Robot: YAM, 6 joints.
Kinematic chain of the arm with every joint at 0, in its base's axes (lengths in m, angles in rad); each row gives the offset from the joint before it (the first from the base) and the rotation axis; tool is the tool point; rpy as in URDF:
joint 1: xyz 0 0 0.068 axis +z
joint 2: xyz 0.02 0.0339 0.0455 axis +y
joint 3: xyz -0.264 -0.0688 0 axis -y
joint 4: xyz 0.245 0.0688 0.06 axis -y
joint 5: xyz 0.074 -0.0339 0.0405 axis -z
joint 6: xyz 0.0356 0 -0.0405 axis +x
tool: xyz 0 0 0 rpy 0 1.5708 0
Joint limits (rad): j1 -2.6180..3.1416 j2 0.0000..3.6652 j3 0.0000..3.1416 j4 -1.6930..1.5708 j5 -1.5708..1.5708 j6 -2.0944..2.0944
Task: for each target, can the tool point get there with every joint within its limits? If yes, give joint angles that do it. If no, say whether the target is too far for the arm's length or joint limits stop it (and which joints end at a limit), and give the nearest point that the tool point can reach.
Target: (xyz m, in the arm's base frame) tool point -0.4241 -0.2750 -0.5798
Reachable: no: too far | nearest point -0.3349 -0.2172 -0.3475 | short by 0.255 m
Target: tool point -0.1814 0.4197 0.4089
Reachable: yes | joints 1.9294 1.9130 1.7300 0.5071 -0.6865 0.3570
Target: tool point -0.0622 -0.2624 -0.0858
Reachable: yes | joints -1.7108 2.7040 1.2091 -0.8440 0.7791 -1.3080
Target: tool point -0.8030 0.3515 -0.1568
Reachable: no: too far | nearest point -0.5651 0.2473 -0.0748 | short by 0.272 m
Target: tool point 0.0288 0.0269 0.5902
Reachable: yes | joints -1.4758 0.7218 1.6724 -0.1070 -1.0723 -1.0443
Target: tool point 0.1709 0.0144 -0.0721
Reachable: yes | joints 0.2199 2.5214 0.3873 0.7141 0.7119 -0.7530
